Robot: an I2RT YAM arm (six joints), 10 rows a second.
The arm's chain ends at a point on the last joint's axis. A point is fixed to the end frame.
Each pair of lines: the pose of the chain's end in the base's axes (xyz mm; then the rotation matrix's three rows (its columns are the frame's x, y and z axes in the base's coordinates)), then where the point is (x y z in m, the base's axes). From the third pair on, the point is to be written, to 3 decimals.
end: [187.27, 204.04, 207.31], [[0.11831, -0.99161, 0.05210], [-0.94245, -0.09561, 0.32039], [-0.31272, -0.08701, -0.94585]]
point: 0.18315 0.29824 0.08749
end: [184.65, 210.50, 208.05], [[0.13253, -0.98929, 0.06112], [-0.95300, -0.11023, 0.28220], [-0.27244, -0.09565, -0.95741]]
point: 0.18110 0.29970 0.08444
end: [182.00, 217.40, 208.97], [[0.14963, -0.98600, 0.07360], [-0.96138, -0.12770, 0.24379], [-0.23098, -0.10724, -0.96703]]
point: 0.179 0.301 0.082
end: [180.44, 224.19, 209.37], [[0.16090, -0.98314, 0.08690], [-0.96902, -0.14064, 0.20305], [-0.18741, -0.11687, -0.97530]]
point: 0.179 0.303 0.079
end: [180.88, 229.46, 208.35], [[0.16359, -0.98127, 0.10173], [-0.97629, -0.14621, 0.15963], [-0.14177, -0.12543, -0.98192]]
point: 0.182 0.302 0.074
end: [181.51, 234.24, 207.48], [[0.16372, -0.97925, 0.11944], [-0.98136, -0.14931, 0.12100], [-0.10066, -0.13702, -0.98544]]
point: 0.185 0.302 0.071
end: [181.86, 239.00, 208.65], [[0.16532, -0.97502, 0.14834], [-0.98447, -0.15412, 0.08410], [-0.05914, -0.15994, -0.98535]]
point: 0.189 0.301 0.070
